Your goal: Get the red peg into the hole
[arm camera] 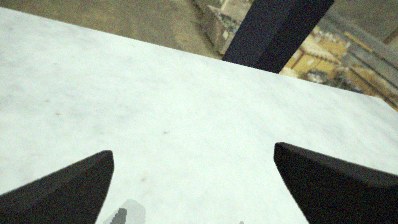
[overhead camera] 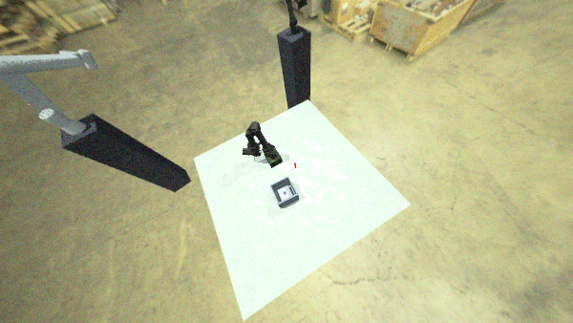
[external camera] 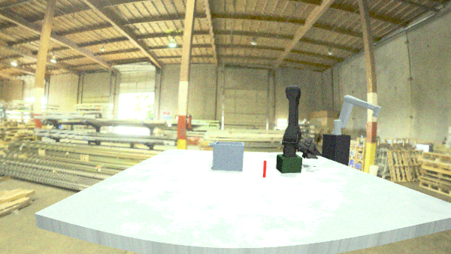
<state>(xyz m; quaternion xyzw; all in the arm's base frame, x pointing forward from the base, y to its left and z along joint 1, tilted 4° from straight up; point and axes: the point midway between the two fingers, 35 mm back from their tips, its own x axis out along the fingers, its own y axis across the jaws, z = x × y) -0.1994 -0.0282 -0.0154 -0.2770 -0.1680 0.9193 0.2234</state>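
Right now my gripper tip is 41 cm short of the red peg, 11 cm to the right of it and 2 cm above it.
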